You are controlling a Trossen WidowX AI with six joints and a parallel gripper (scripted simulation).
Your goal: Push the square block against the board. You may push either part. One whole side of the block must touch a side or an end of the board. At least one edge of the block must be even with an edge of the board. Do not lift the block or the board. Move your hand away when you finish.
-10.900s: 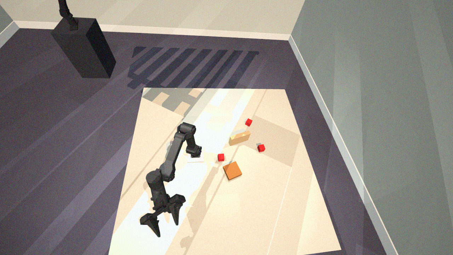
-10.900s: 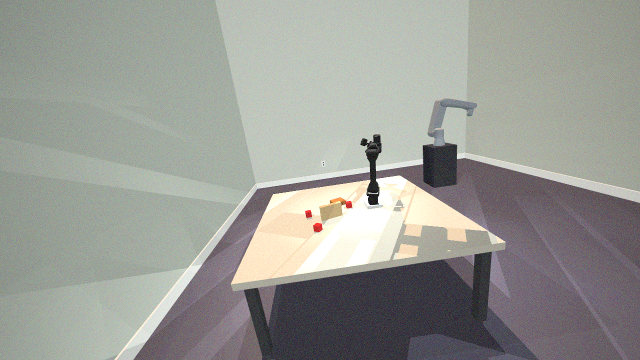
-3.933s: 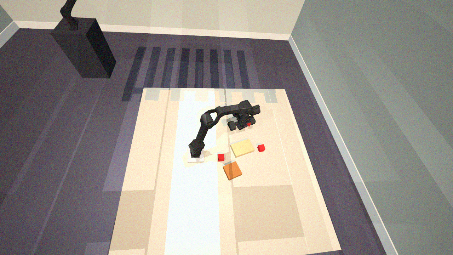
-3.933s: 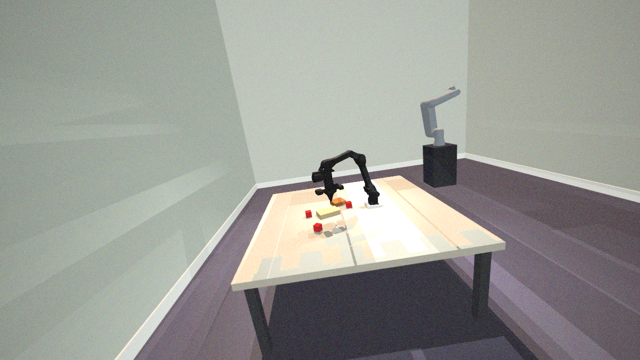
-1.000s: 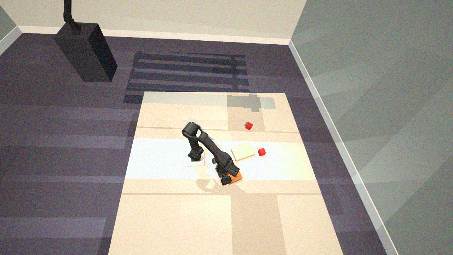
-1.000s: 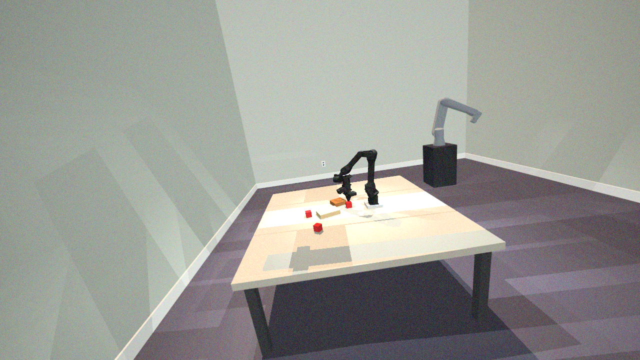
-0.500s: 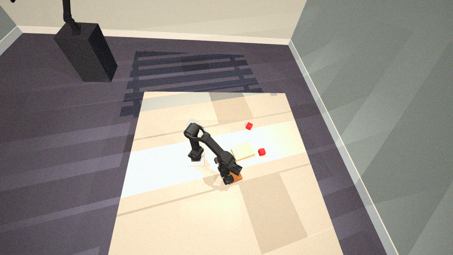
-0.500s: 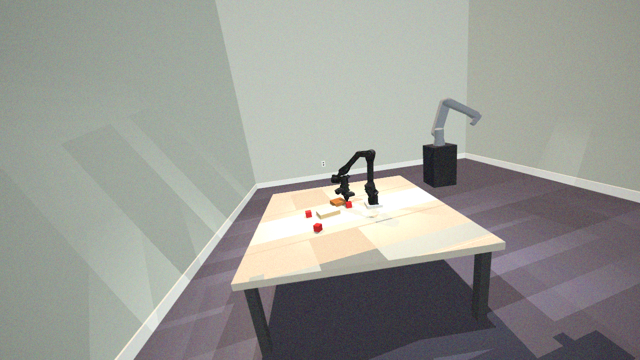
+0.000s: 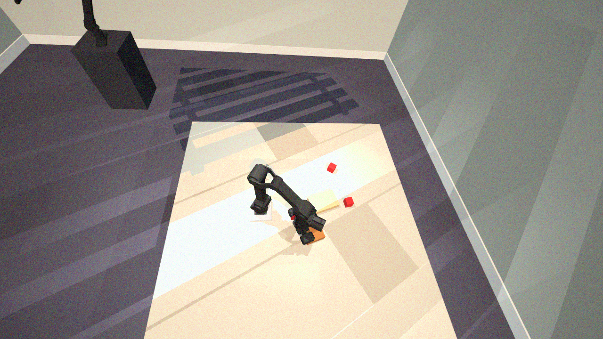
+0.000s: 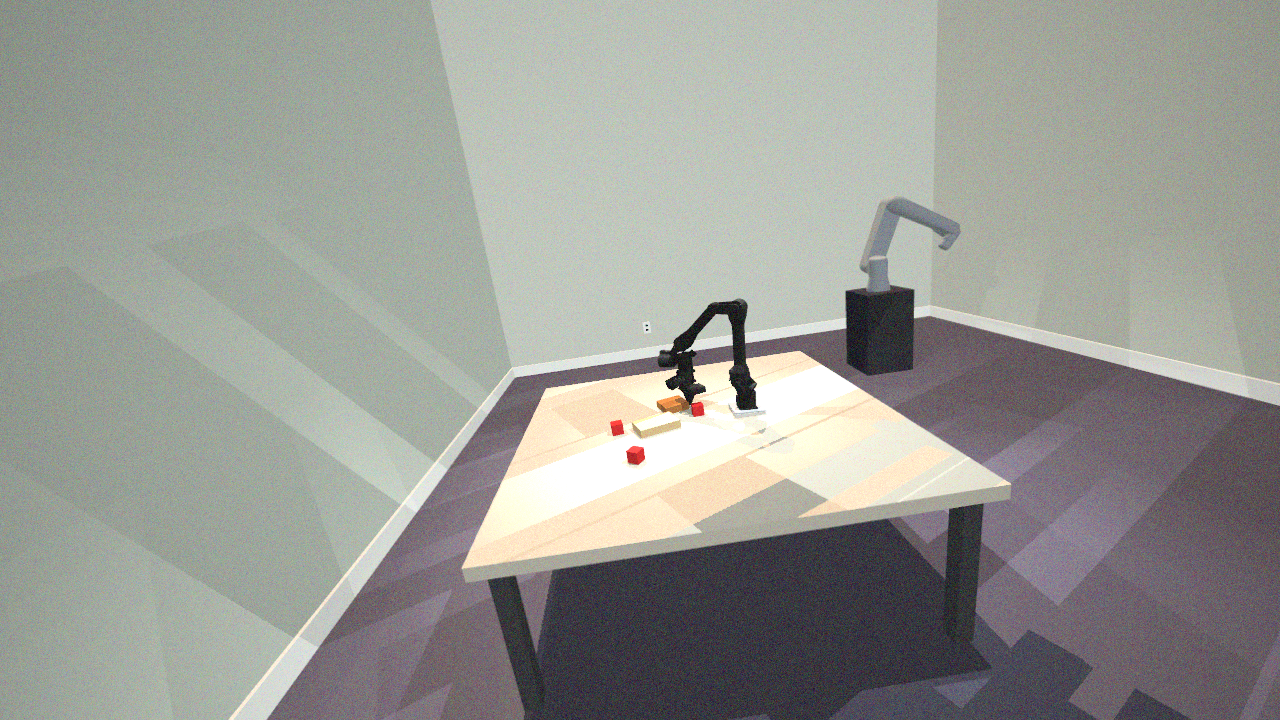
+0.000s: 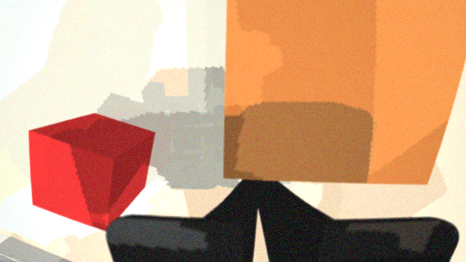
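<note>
Now: gripper tip 7 cm short of the square block, 1 cm to the left of it and 1 cm below it. From my gripper tip the other things lie so: tan board 14 cm ahead, 16 cm to the left, 1 cm above.
</note>
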